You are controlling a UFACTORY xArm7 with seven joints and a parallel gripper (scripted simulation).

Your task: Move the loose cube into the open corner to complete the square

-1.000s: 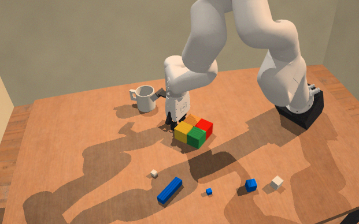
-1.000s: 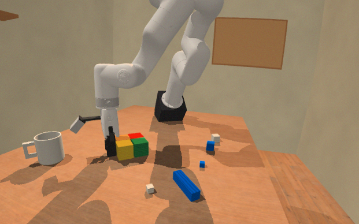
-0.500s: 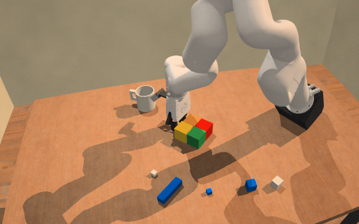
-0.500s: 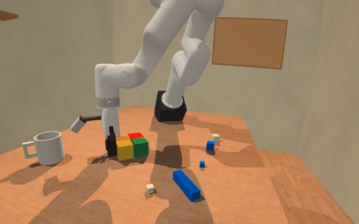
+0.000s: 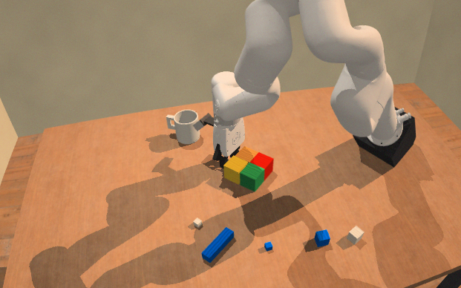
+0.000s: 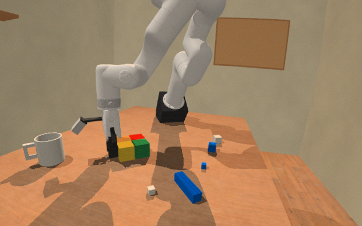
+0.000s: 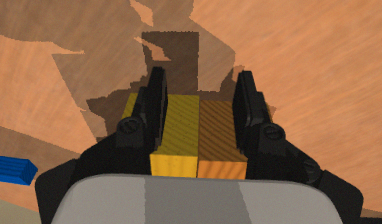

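My hand is 5 cm past the orange cube. Also, from my hand: yellow cube: 4 cm to the left, 2 cm behind; then red cube: 10 cm behind, 3 cm to the left; then green cube: 7 cm to the left, 7 cm behind.
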